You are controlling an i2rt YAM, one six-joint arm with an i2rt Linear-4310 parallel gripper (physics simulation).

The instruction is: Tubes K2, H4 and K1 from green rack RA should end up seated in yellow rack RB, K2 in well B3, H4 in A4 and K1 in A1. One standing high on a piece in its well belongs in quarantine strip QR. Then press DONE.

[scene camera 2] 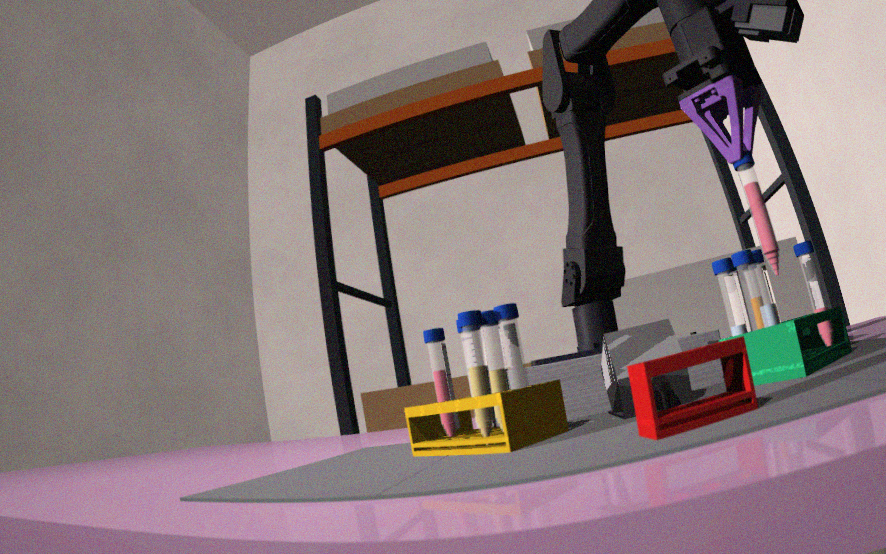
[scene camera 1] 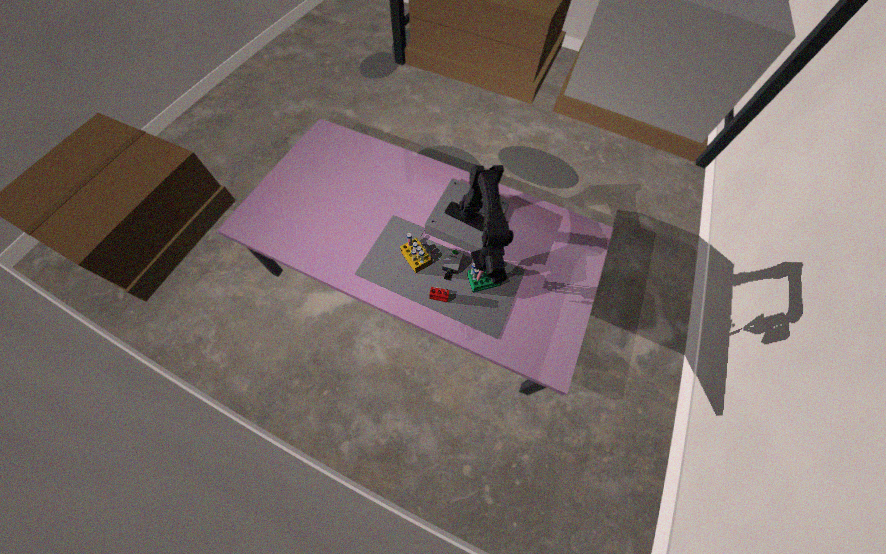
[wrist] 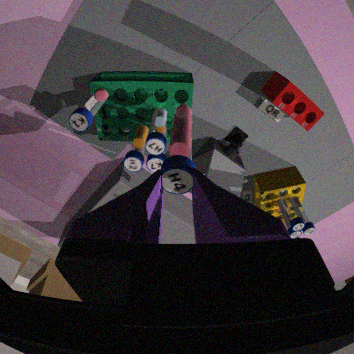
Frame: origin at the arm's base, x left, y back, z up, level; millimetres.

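Where they show: gripper, fingertip midpoint: [scene camera 2: 740, 163] [wrist: 177, 177]; arm's base at its link origin: [scene camera 2: 601, 355] [scene camera 1: 466, 216].
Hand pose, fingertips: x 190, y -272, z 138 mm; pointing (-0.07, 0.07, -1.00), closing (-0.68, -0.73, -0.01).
Each offset is from my fingertips to the centre of the thing. "pt": to the spot under its first point. Level surfaces: height alone.
My gripper [scene camera 2: 742, 158] [wrist: 177, 177] is shut on the blue cap of tube H4 {dy -4, dx +0, dz -53 mm} [scene camera 2: 761, 209] [wrist: 181, 132], which has pink contents. It holds the tube tilted, with its tip above green rack RA {dy +53, dx +12, dz -181 mm} [scene camera 1: 482, 286] [scene camera 2: 777, 356] [wrist: 142, 79]. Tube K1 {dy +70, dx +66, dz -141 mm} [scene camera 2: 812, 280] [wrist: 81, 120] stands in a corner well of that rack. Yellow rack RB {dy +4, dx -302, dz -181 mm} [scene camera 1: 418, 262] [scene camera 2: 537, 411] [wrist: 280, 176] holds several blue-capped tubes, one of them a pink tube {dy +27, dx -346, dz -141 mm} [scene camera 2: 441, 385]; their labels cannot be read, so K2 cannot be identified. Red strip QR {dy -111, dx -121, dz -181 mm} [scene camera 1: 439, 293] [scene camera 2: 643, 401] [wrist: 274, 86] holds no tube.
Tubes H7 {pt dy +34, dx -4, dz -80 mm} [wrist: 155, 143] and H2 {pt dy +69, dx -4, dz -80 mm} [wrist: 133, 162], with another beside them, stand in the green rack, close to the held tube in the wrist view. A grey device [scene camera 1: 452, 261] [scene camera 2: 643, 365] stands between the yellow and green racks. The grey mat {dz -206 mm} [scene camera 1: 385, 274] lies under the racks.
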